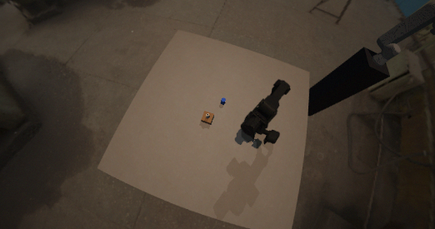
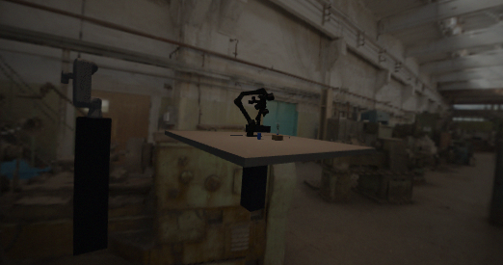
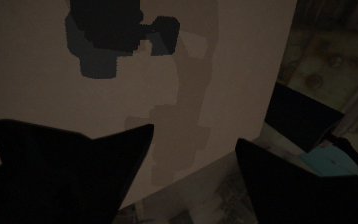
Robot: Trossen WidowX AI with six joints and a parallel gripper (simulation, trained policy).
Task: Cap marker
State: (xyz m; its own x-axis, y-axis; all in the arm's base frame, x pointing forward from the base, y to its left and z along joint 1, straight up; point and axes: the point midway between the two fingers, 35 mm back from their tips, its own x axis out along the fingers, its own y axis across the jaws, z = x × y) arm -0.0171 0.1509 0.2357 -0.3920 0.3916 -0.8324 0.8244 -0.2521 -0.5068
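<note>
My gripper tip is 250 mm short of the blue cap, 230 mm to the left of it and 180 mm above it. From my gripper tip the other things lie so: orange holder block 310 mm ahead, 190 mm below, 80 mm to the right.
</note>
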